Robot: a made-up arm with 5 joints. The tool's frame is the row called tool.
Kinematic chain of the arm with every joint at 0, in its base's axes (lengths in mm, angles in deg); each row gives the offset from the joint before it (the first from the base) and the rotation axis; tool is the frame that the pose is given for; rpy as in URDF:
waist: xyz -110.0 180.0 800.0 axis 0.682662 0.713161 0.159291
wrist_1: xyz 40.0 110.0 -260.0 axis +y
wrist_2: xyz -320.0 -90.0 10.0 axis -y
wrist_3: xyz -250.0 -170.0 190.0 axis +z
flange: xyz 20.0 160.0 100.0 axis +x
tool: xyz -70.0 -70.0 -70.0 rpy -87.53 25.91 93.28
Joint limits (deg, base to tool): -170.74..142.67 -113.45..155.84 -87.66..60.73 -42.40..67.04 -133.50..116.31
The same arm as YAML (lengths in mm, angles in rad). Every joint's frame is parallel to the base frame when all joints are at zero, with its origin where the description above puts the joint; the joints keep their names.
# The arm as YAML. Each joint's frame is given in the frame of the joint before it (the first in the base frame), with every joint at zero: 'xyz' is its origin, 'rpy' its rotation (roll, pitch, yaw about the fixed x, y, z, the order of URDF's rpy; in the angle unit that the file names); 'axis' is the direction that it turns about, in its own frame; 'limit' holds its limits. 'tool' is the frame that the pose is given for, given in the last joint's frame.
units:
  length: mm
  angle: rad
joints:
  - name: waist
    type: revolute
    origin:
      xyz: [-110.0, 180.0, 800.0]
      rpy: [0.0, 0.0, 0.0]
    axis: [0.682662, 0.713161, 0.159291]
    limit:
      lower: -2.98
      upper: 2.4901
  - name: wrist_1
    type: revolute
    origin:
      xyz: [40.0, 110.0, -260.0]
      rpy: [0.0, 0.0, 0.0]
    axis: [0.0, 1.0, 0.0]
    limit:
      lower: -1.9801
      upper: 2.7199
  - name: wrist_2
    type: revolute
    origin:
      xyz: [-320.0, -90.0, 10.0]
      rpy: [0.0, 0.0, 0.0]
    axis: [0.0, -1.0, 0.0]
    limit:
      lower: -1.53
      upper: 1.0599
  - name: wrist_3
    type: revolute
    origin:
      xyz: [-250.0, -170.0, 190.0]
      rpy: [0.0, 0.0, 0.0]
    axis: [0.0, 0.0, 1.0]
    limit:
      lower: -0.74
      upper: 1.1701
  - name: flange
    type: revolute
    origin:
      xyz: [20.0, 160.0, 100.0]
      rpy: [0.0, 0.0, 0.0]
    axis: [1.0, 0.0, 0.0]
    limit:
      lower: -2.33
      upper: 2.03
tool:
  origin:
    xyz: [-70.0, -70.0, -70.0]
    rpy: [-1.5277, 0.4522, 1.628]

